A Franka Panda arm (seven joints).
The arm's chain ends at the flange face. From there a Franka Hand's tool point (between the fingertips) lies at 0.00 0.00 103.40 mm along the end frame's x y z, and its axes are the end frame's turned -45 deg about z.
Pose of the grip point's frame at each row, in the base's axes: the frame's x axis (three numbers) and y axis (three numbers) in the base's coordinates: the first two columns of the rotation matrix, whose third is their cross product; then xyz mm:
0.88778 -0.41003 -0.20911 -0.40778 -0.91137 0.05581 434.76 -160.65 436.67
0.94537 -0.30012 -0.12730 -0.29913 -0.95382 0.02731 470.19 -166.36 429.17
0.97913 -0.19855 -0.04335 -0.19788 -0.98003 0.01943 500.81 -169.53 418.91
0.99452 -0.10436 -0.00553 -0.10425 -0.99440 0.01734 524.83 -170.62 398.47
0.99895 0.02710 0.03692 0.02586 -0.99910 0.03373 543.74 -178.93 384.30
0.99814 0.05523 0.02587 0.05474 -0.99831 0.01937 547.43 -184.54 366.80
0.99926 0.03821 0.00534 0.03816 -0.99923 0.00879 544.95 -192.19 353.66
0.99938 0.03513 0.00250 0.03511 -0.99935 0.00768 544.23 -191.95 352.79
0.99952 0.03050 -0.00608 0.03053 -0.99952 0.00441 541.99 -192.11 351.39
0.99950 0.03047 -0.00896 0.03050 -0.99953 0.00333 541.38 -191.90 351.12
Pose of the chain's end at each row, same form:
0.33941 -0.93437 -0.10840 -0.91610 -0.35450 0.18733 456.83 -164.34 537.62
0.45696 -0.88667 -0.07070 -0.87999 -0.46224 0.10933 483.59 -167.63 531.69
0.55243 -0.83338 -0.01691 -0.83227 -0.55259 0.04439 505.60 -168.45 522.19
0.62952 -0.77694 0.00835 -0.77695 -0.62935 0.01617 525.59 -168.90 501.85
0.72465 -0.68731 0.04996 -0.68808 -0.72563 -0.00226 539.83 -175.54 487.57
0.74450 -0.66686 0.03199 -0.66708 -0.74497 -0.00460 544.65 -182.69 470.15
0.73357 -0.67954 0.00999 -0.67960 -0.73358 0.00244 544.36 -191.30 457.05
0.73149 -0.68181 0.00720 -0.68184 -0.73149 0.00366 543.94 -191.17 456.19
0.72836 -0.68520 -0.00118 -0.68518 -0.72833 0.00742 542.60 -191.64 454.79
0.72832 -0.68523 -0.00398 -0.68519 -0.72832 0.00869 542.30 -191.53 454.52

